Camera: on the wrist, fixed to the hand. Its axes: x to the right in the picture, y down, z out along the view.
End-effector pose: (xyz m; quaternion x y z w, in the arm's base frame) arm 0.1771 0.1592 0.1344 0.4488 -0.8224 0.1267 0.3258
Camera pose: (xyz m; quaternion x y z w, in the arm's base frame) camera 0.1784 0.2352 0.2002 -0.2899 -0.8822 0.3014 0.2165
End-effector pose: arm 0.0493 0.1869 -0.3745 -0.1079 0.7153 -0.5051 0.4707
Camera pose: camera -0.0005 0.2686 -0.4052 0.4339 0.6373 0.0092 0.6368
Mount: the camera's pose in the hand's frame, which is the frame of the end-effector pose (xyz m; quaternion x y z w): -0.0076 0.0474 -0.0883 -0.0555 0.0627 0.7051 0.7041
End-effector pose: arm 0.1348 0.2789 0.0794 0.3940 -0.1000 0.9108 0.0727
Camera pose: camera 0.0679 0.2537 0.0088 -0.1458 0.3942 -0.7117 0.5629
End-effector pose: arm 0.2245 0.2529 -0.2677 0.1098 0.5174 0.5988 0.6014
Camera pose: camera 0.1311 0.2158 -0.2672 -0.3712 -0.2914 -0.8813 0.0251
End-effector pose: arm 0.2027 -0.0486 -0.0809 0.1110 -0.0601 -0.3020 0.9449
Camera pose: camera 0.2389 0.0087 -0.1551 0.0023 -0.0446 0.4573 0.8882
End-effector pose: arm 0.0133 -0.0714 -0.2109 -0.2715 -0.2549 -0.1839 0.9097
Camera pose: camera 0.0618 -0.0846 -0.2980 -0.4099 0.0792 0.4808 0.7711
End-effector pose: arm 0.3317 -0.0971 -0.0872 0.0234 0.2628 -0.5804 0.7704
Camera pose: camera 0.3399 -0.0449 -0.1727 0.1954 0.2491 0.1506 0.9365
